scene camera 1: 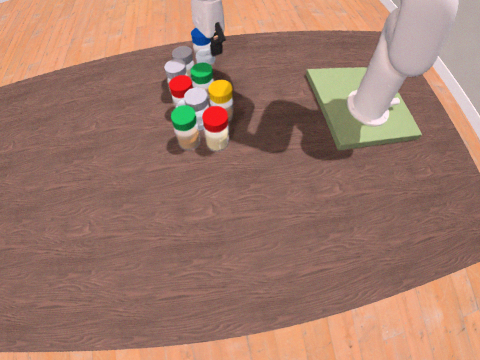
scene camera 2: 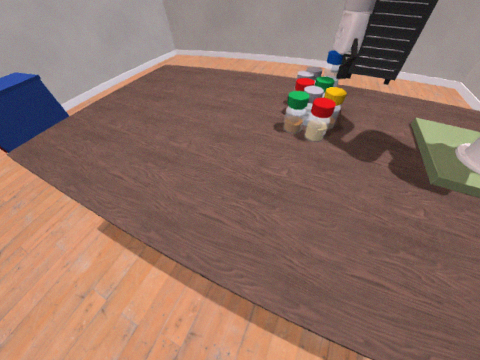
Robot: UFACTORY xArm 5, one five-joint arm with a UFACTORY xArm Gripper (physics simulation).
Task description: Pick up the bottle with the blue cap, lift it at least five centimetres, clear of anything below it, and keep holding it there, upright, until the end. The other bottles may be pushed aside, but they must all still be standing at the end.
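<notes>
The bottle with the blue cap is upright at the far side of the group. Its cap stands above the neighbouring caps in the scene camera 2 view, and the bottle looks raised off the table. My gripper is shut on it; one black finger shows at its right side, the other is hidden. The other bottles stand upright: red caps, green caps, a yellow cap and grey caps. The gap under the held bottle is hard to judge.
The standing bottles are packed close together, nearer the cameras than the held one. A green base board carries the arm's base at the right. The dark wooden table's far edge lies close behind the held bottle.
</notes>
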